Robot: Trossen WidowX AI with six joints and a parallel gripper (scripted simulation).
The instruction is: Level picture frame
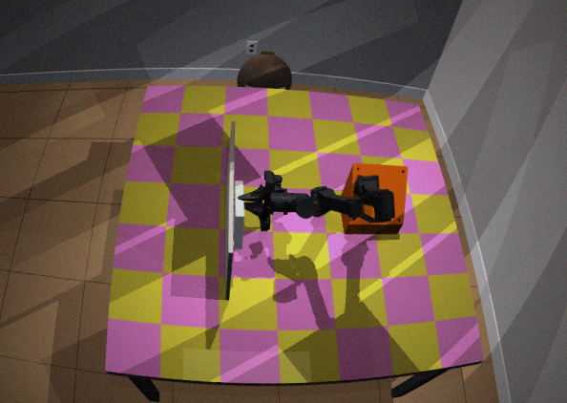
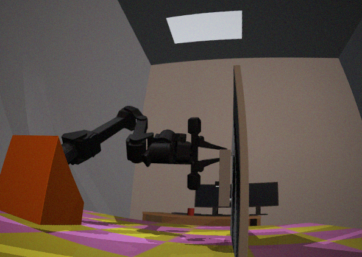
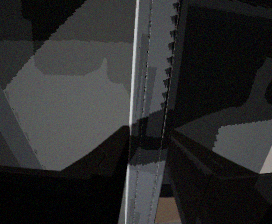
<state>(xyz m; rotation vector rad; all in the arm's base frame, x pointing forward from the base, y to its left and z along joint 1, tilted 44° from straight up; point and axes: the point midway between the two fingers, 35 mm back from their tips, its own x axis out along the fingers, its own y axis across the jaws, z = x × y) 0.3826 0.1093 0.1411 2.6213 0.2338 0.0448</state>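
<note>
Right now my gripper tip is 50 mm above the picture frame and 10 mm to the right of it. Round my gripper tip: thin upright wall panel (70 mm below, 20 mm ahead, 10 mm to the right).
</note>
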